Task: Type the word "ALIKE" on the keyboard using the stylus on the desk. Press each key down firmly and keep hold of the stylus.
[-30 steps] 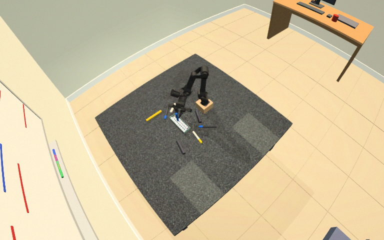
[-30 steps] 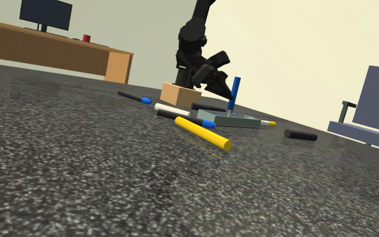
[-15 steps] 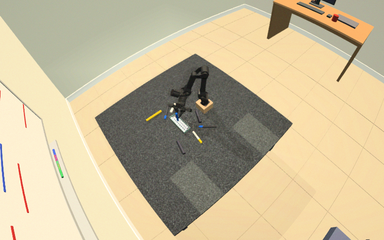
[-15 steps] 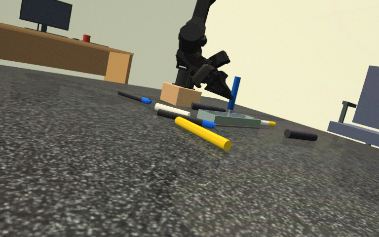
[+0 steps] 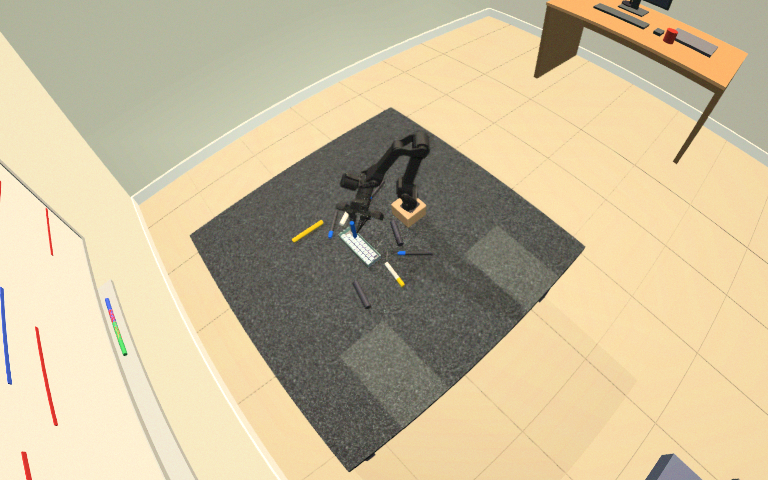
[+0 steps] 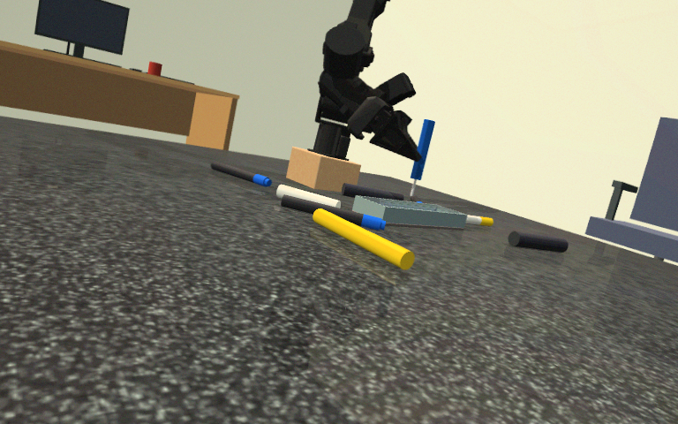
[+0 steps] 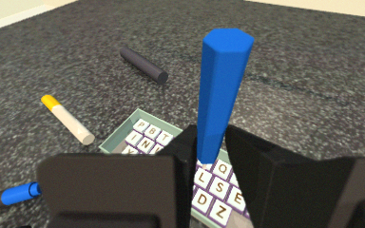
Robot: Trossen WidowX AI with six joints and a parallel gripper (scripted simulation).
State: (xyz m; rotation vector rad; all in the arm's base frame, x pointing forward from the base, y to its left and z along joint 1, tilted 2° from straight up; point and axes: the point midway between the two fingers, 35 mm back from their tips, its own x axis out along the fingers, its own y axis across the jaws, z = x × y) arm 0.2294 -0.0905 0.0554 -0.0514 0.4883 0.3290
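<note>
Now: gripper tip 8 cm above the keyboard and 1 cm to the right of it. Round my gripper tip: white stick: 14 cm to the right, 9 cm below, 8 cm behind; blue stylus: 2 cm below; white-and-yellow marker: 22 cm to the left, 9 cm below, 2 cm ahead.
</note>
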